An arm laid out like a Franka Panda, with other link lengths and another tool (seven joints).
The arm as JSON. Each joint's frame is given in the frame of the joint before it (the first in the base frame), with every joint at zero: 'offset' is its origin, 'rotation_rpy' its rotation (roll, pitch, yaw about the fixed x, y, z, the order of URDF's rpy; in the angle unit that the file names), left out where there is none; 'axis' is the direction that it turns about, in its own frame. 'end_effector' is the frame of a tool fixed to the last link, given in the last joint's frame.
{
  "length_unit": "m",
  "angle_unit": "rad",
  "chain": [
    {
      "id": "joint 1",
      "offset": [
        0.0,
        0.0,
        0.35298
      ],
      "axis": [
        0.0,
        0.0,
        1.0
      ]
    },
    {
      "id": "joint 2",
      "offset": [
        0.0,
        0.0,
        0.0
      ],
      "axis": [
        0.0,
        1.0,
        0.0
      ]
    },
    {
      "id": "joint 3",
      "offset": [
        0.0,
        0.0,
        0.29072
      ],
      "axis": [
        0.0,
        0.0,
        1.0
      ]
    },
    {
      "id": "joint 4",
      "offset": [
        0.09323,
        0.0,
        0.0
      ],
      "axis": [
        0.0,
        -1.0,
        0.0
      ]
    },
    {
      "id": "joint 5",
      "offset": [
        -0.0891,
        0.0,
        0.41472
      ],
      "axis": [
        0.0,
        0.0,
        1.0
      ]
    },
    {
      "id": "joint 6",
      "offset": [
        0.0,
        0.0,
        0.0
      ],
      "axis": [
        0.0,
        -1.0,
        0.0
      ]
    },
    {
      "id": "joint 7",
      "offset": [
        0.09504,
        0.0,
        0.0
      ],
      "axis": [
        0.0,
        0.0,
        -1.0
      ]
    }
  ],
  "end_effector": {
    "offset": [
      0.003,
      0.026,
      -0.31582
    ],
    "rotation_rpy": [
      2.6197,
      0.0,
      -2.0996
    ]
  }
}
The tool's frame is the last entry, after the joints.
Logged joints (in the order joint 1, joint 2, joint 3, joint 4, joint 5, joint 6, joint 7), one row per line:
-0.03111, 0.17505, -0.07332, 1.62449, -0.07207, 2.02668, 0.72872
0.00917, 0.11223, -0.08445, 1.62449, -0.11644, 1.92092, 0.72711
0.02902, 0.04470, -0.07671, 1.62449, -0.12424, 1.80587, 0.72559
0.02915, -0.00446, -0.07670, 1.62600, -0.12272, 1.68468, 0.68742
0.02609, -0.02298, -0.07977, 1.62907, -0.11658, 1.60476, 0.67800
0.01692, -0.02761, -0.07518, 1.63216, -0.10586, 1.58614, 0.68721
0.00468, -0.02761, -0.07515, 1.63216, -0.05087, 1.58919, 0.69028
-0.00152, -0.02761, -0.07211, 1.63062, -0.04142, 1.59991, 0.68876
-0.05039, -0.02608, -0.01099, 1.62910, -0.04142, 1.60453, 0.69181
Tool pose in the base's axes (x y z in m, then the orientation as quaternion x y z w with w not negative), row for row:
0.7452, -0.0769, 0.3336, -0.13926, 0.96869, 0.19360, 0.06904
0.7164, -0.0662, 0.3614, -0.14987, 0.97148, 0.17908, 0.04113
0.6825, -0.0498, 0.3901, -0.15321, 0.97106, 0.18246, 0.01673
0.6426, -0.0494, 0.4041, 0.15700, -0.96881, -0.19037, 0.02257
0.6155, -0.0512, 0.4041, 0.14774, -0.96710, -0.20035, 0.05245
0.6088, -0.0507, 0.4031, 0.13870, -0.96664, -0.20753, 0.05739
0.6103, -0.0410, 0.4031, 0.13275, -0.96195, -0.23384, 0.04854
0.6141, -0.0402, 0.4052, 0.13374, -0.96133, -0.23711, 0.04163
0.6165, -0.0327, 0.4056, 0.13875, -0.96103, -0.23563, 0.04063
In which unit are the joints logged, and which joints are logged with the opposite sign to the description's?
The joints are logged in radians. Opposite sign: joint 4.
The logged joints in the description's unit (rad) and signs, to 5 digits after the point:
-0.03111, 0.17505, -0.07332, -1.62449, -0.07207, 2.02668, 0.72872
0.00917, 0.11223, -0.08445, -1.62449, -0.11644, 1.92092, 0.72711
0.02902, 0.04470, -0.07671, -1.62449, -0.12424, 1.80587, 0.72559
0.02915, -0.00446, -0.07670, -1.62600, -0.12272, 1.68468, 0.68742
0.02609, -0.02298, -0.07977, -1.62907, -0.11658, 1.60476, 0.67800
0.01692, -0.02761, -0.07518, -1.63216, -0.10586, 1.58614, 0.68721
0.00468, -0.02761, -0.07515, -1.63216, -0.05087, 1.58919, 0.69028
-0.00152, -0.02761, -0.07211, -1.63062, -0.04142, 1.59991, 0.68876
-0.05039, -0.02608, -0.01099, -1.62910, -0.04142, 1.60453, 0.69181

